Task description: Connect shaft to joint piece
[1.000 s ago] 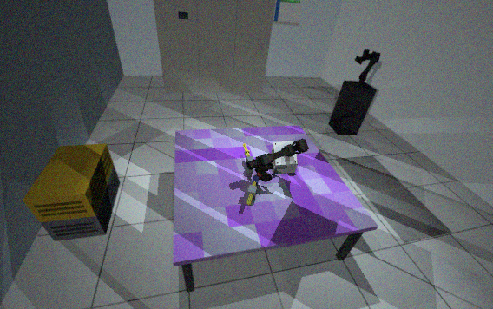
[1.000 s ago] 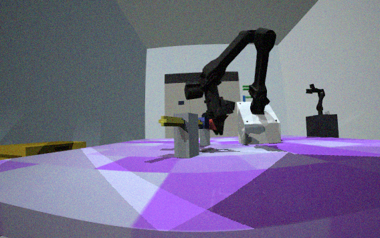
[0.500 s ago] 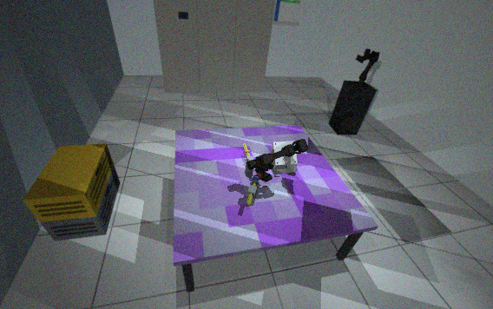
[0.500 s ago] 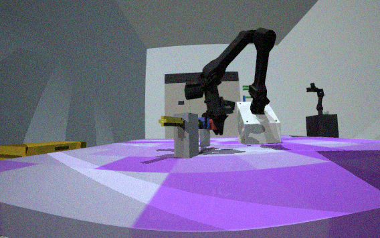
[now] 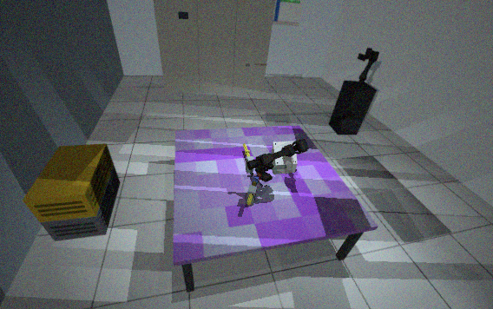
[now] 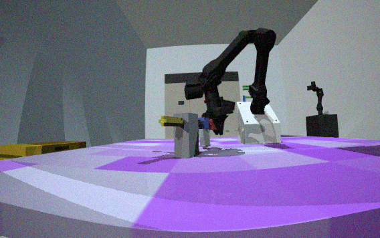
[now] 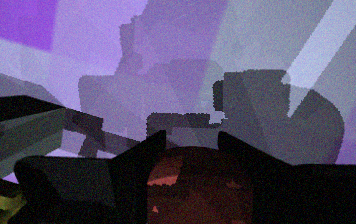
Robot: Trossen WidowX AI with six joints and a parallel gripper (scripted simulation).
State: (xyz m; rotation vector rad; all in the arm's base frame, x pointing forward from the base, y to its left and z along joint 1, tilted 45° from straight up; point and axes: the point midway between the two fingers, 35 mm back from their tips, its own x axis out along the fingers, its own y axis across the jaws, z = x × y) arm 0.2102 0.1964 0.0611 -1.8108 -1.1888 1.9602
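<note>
Right now the red joint piece is 4 cm above my gripper tip, 2 cm ahead of it and 1 cm to the left of it.
</note>
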